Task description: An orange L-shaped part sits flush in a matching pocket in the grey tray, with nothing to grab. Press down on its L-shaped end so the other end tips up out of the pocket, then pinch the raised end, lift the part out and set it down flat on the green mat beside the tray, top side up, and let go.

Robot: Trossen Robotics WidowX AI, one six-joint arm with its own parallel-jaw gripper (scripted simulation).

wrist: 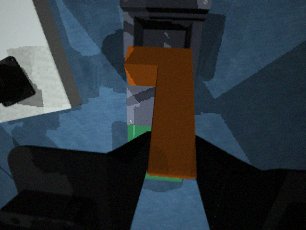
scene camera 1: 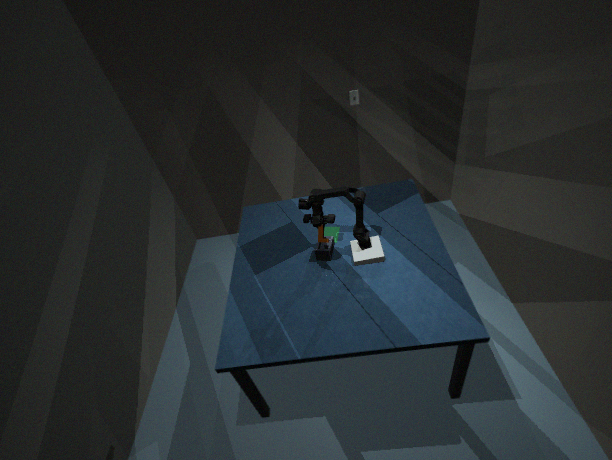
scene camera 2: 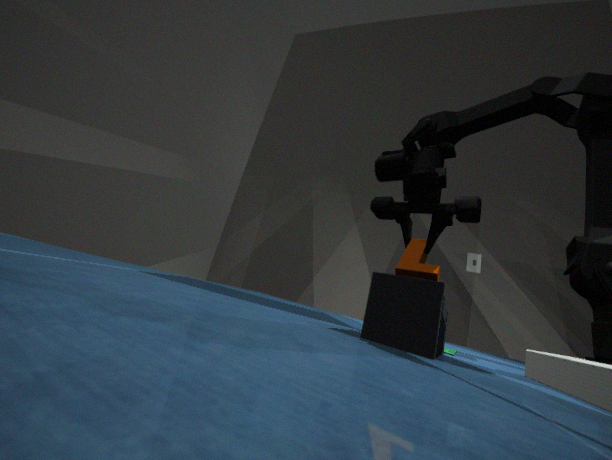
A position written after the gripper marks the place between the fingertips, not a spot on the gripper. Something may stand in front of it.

Observation:
The gripper (scene camera 2: 416,252) holds an orange L-shaped part (scene camera 2: 412,263).
The orange L-shaped part also shows in the wrist view (wrist: 172,153). The gripper is seen too in the wrist view (wrist: 171,138).

